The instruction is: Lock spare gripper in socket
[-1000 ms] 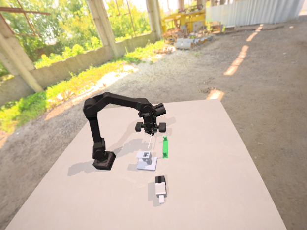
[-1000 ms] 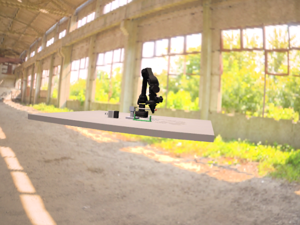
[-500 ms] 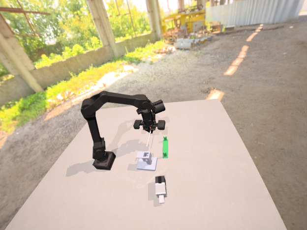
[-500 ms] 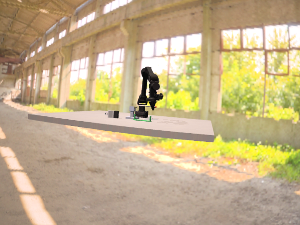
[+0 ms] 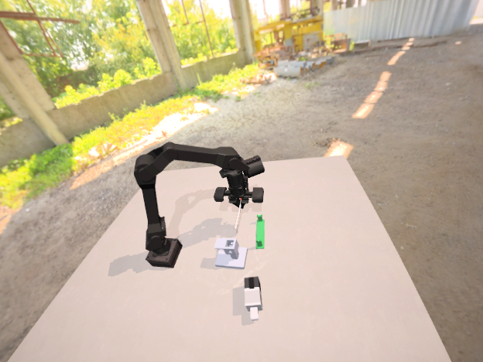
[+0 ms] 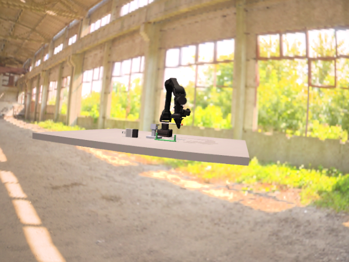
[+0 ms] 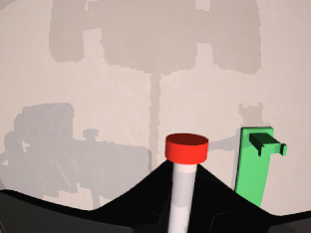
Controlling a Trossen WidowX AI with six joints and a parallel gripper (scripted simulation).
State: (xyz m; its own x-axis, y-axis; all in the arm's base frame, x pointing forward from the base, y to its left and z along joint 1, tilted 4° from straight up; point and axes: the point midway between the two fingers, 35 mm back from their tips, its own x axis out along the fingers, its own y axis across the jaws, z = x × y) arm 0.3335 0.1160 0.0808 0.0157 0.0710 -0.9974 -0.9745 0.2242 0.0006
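Right now the green cradle is 60 mm ahead of my gripper tip, 80 mm to the right of it and 60 mm below it. The rest, counted from my gripper tip: grey mount: 60 mm behind, 170 mm to the right, 30 mm below; then spare gripper: 330 mm to the right, 60 mm below.
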